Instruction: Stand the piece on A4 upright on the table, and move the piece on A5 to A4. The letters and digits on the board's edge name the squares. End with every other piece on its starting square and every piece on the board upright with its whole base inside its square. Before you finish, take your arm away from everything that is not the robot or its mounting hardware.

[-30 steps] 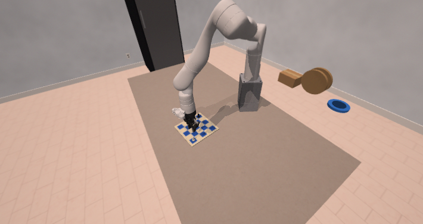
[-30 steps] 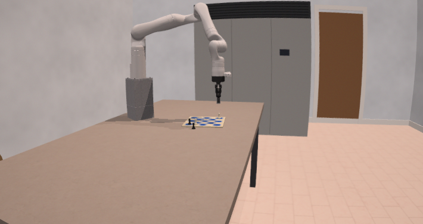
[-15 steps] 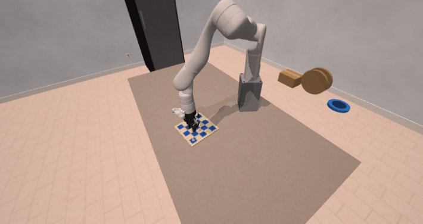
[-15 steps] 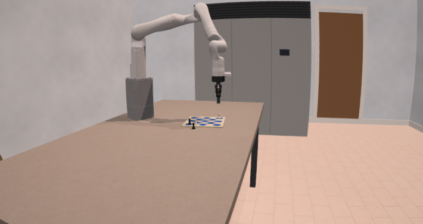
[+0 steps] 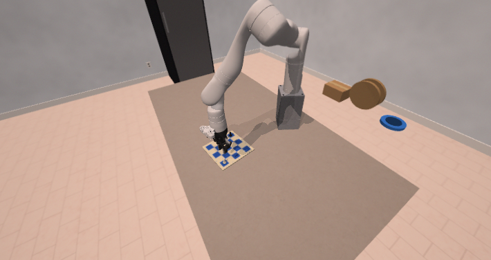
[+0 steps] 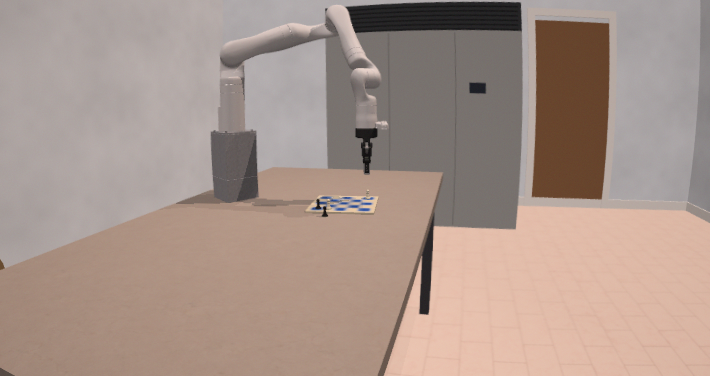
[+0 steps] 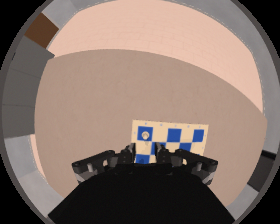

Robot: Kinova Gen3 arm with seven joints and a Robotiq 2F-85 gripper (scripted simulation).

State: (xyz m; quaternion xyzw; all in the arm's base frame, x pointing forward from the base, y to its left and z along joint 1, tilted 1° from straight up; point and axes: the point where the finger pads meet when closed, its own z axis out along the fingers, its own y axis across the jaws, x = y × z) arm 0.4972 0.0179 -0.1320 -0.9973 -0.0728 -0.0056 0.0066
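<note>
The cream chessboard is 11 cm below my hand, 8 cm to the right of it and 7 cm behind it.
</note>
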